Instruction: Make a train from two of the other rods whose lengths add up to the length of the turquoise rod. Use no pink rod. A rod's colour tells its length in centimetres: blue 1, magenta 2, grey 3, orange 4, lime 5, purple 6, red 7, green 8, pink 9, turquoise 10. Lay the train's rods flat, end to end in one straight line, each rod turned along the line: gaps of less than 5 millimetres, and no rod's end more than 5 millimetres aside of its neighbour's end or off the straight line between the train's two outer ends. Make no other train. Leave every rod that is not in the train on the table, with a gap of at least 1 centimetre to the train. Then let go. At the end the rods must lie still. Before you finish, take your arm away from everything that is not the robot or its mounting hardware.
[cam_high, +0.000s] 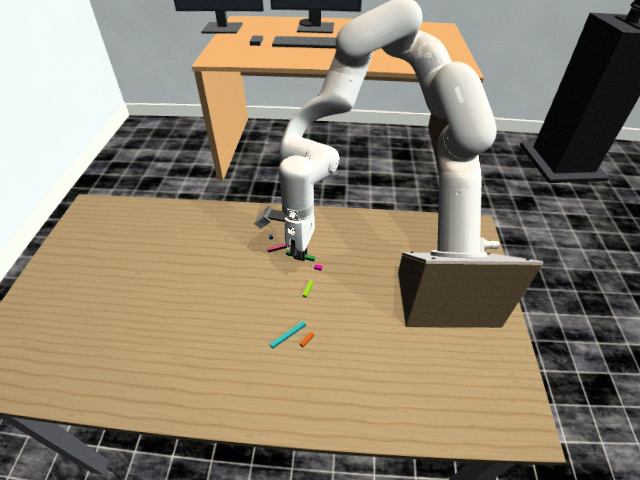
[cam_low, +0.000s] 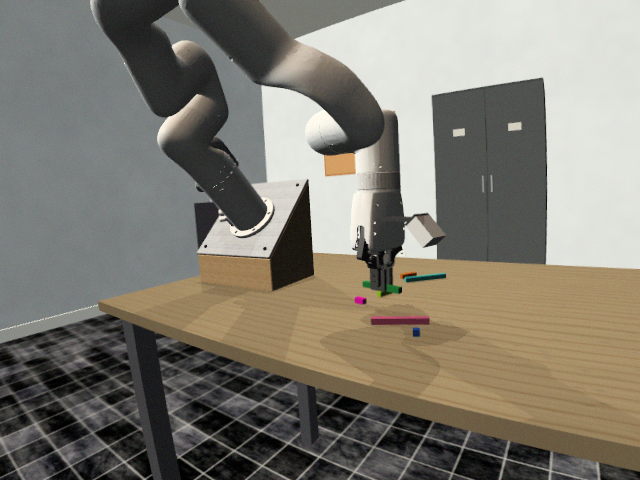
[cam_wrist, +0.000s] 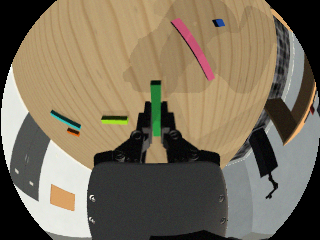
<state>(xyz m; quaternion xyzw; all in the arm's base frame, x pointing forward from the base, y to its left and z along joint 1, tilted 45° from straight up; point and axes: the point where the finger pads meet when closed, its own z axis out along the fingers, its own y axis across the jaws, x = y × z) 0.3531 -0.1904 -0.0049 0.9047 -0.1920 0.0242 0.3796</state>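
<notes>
My hand is 5 cm past the magenta rod, 5 cm above it and 2 cm to the right of it. The rest, counted from my hand: lime rod (9 cm to the left, 5 cm below, 2 cm behind); then pink rod (7 cm to the right, 5 cm below, 5 cm ahead); then green rod (2 cm below).
</notes>
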